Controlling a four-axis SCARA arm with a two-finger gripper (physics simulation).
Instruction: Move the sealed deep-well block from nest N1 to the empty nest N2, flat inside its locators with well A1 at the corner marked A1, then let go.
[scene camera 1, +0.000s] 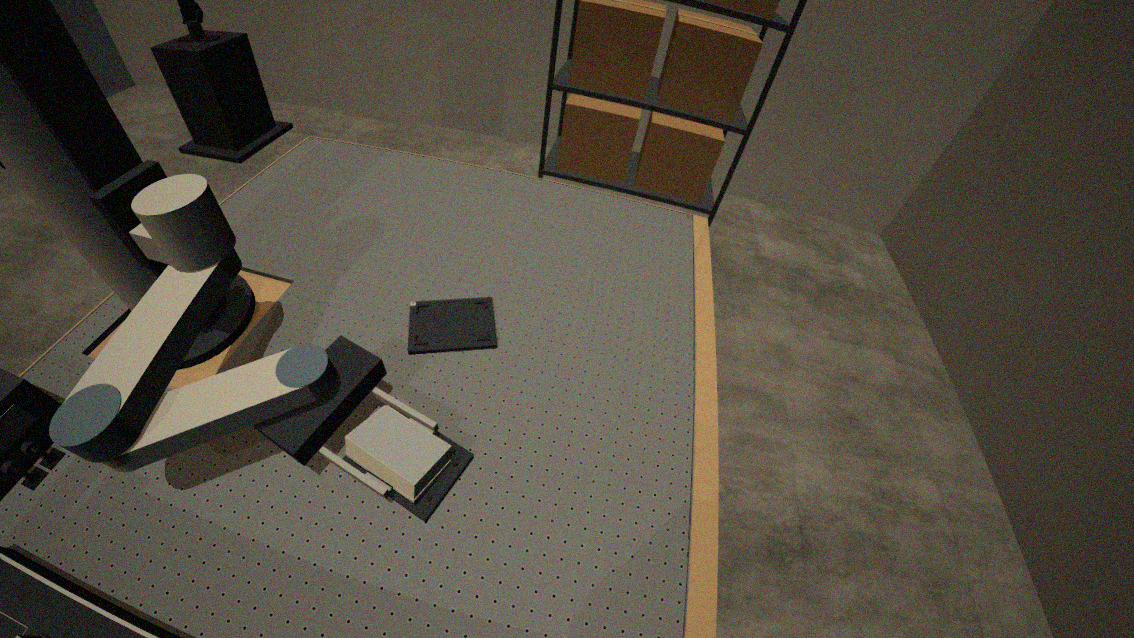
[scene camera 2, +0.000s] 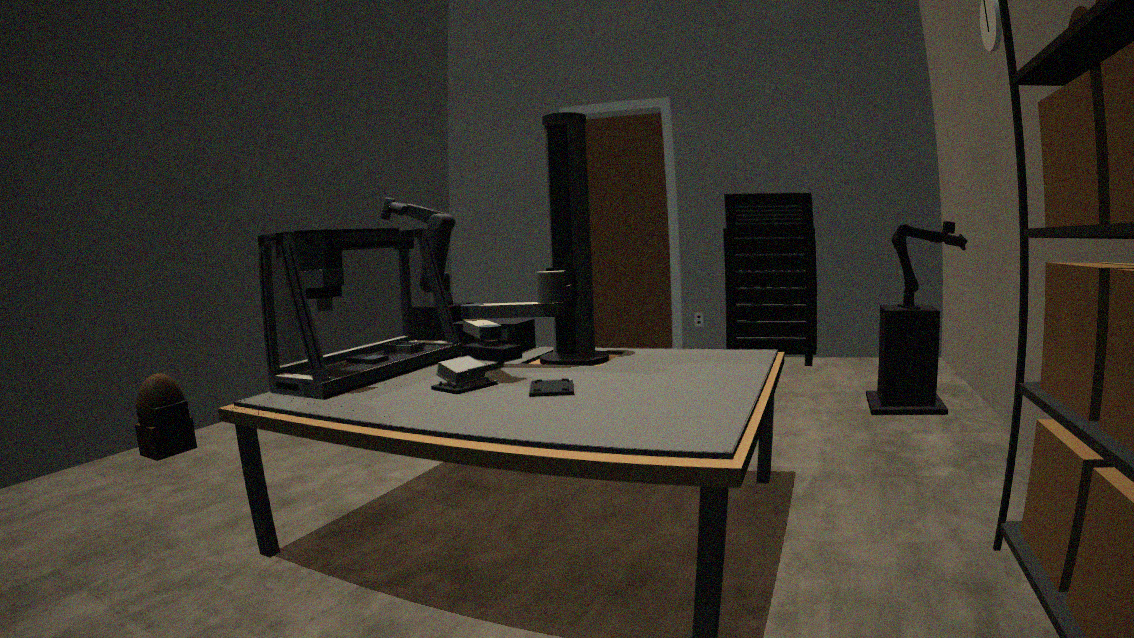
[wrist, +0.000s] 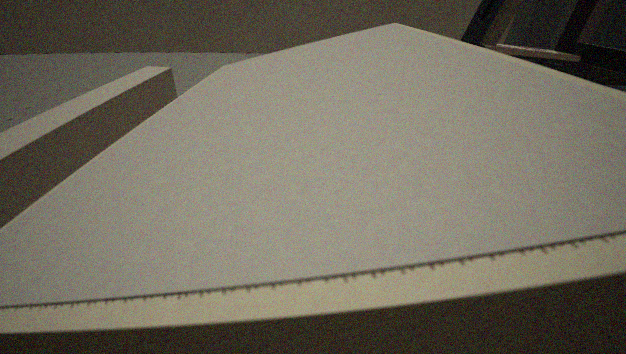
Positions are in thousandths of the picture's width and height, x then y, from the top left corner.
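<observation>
With my gripper (scene camera 1: 364, 722), which is also at (scene camera 2: 402, 581), I am holding a deep-well block (scene camera 1: 351, 706), clear of everything else. The block (scene camera 2: 401, 582) is visible from the wrist too, the block (wrist: 625, 518). I can also see a dark nest plate (scene camera 1: 377, 789) and a dark nest plate (scene camera 2: 477, 607).
</observation>
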